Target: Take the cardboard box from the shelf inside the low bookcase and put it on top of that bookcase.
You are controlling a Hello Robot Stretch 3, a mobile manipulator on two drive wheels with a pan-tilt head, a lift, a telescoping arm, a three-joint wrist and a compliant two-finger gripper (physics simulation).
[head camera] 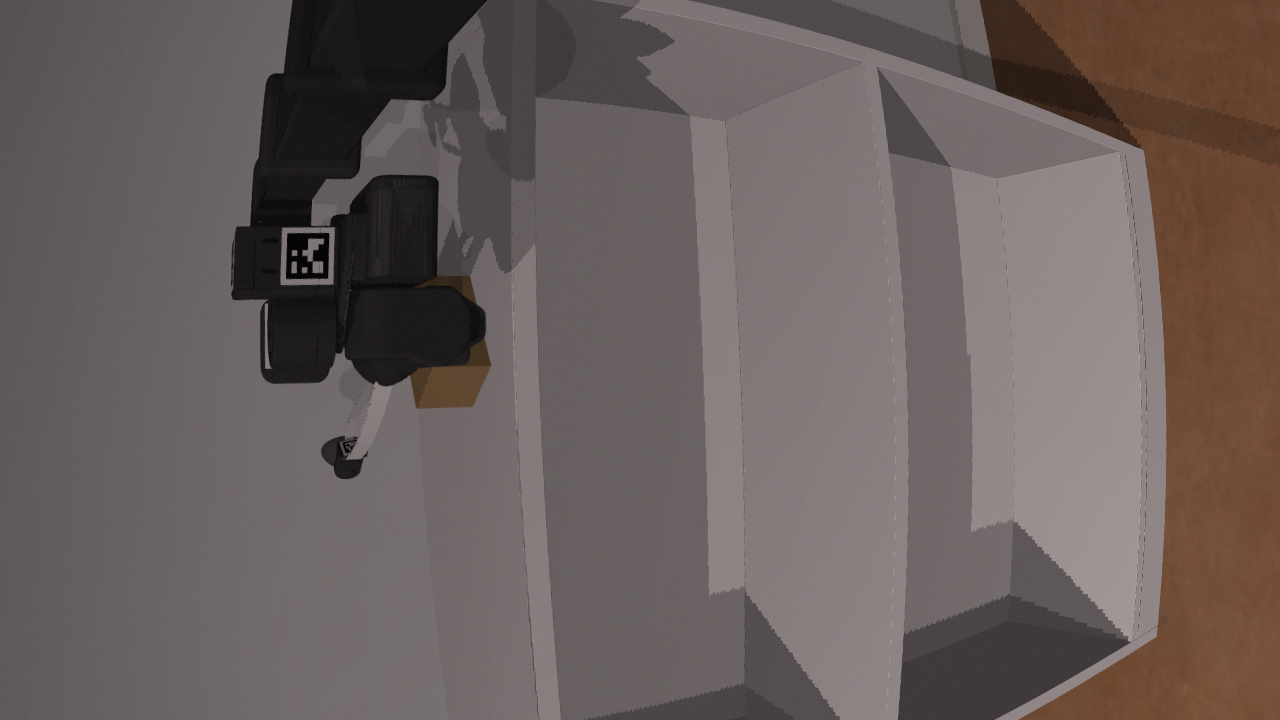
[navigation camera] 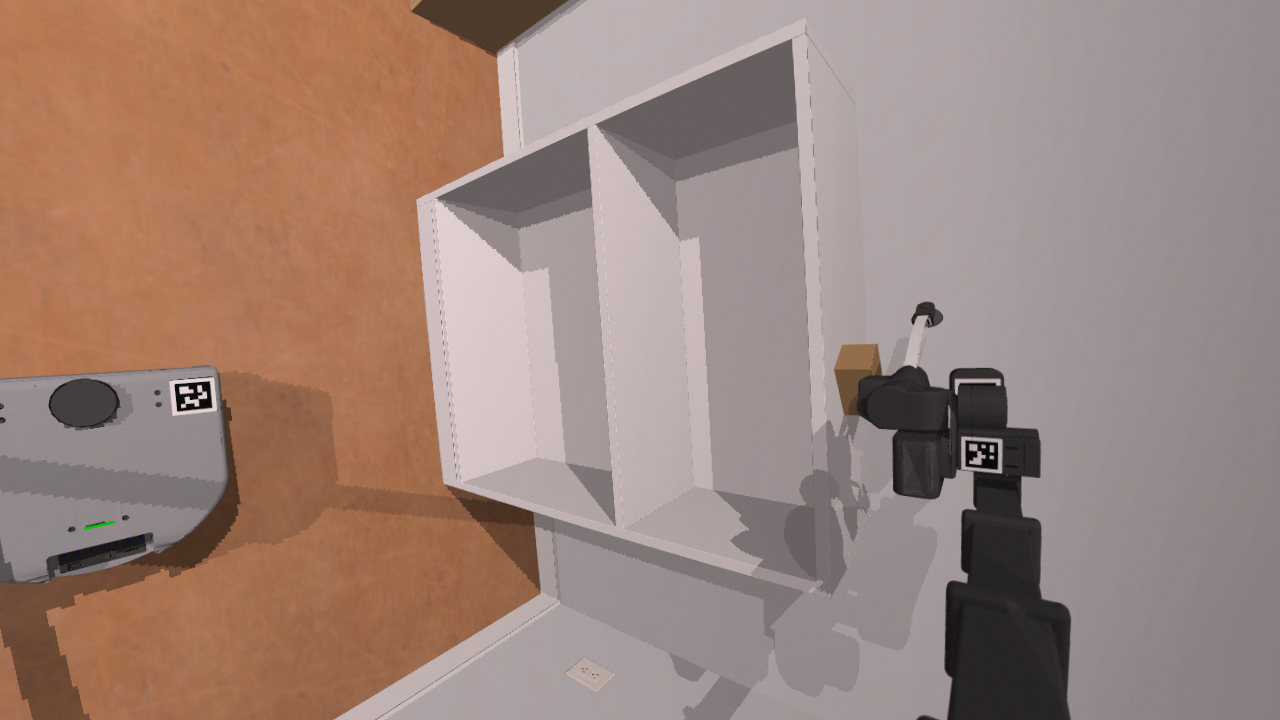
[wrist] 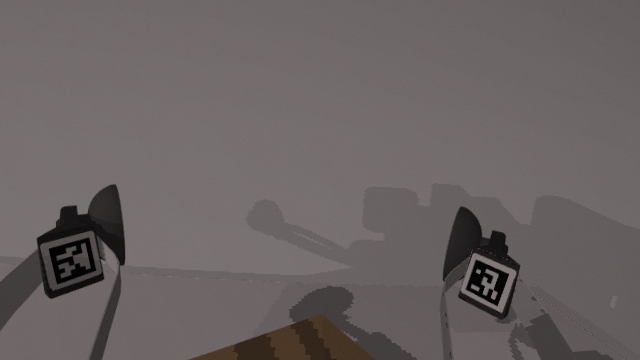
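Observation:
The brown cardboard box (head camera: 450,385) (navigation camera: 857,360) (wrist: 305,345) rests on the top board of the low white bookcase (head camera: 474,555) (navigation camera: 836,223), near its front edge. Part of the box is hidden behind the wrist in the head and navigation views. In the wrist view one corner of it shows at the bottom edge, below and between the fingers. My gripper (head camera: 344,454) (navigation camera: 925,315) (wrist: 291,224) is open, with its fingertips wide apart and nothing between them. It is above the box and apart from it.
The black telescoping arm (head camera: 358,53) (navigation camera: 1006,644) reaches in alongside the bookcase top. A grey wall (head camera: 179,537) (navigation camera: 1118,223) stands behind the bookcase. The robot's base (navigation camera: 134,465) is on the brown floor (navigation camera: 295,223). A brown object (navigation camera: 492,22) is at the navigation view's top edge.

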